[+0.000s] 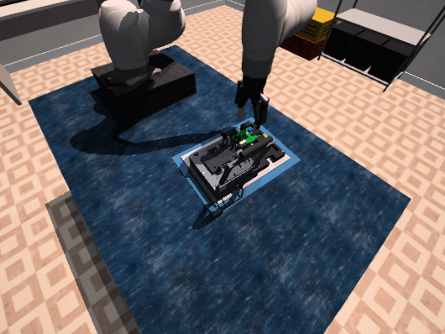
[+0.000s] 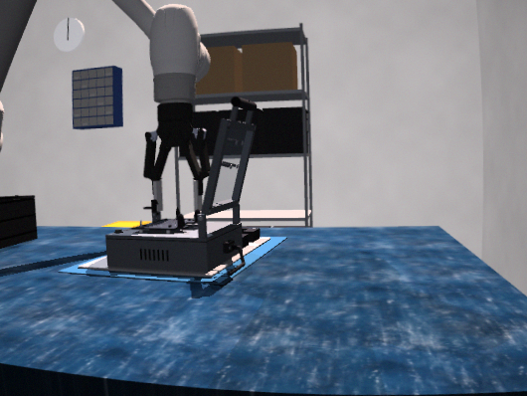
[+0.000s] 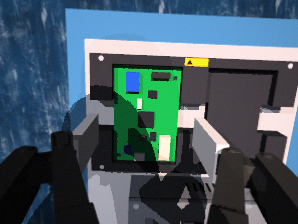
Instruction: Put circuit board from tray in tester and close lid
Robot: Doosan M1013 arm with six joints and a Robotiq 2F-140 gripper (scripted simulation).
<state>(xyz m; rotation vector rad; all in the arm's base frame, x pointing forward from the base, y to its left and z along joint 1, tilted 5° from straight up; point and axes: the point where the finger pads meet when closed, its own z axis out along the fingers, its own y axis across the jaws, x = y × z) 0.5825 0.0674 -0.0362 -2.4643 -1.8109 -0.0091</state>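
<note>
The green circuit board lies 8 cm below my hand. Round my hand: latch hook 11 cm to the right, 4 cm behind, 1 cm below; tester lid 22 cm to the right, 12 cm ahead, 9 cm above; tester plate 18 cm to the right, 2 cm below, 1 cm ahead.
</note>
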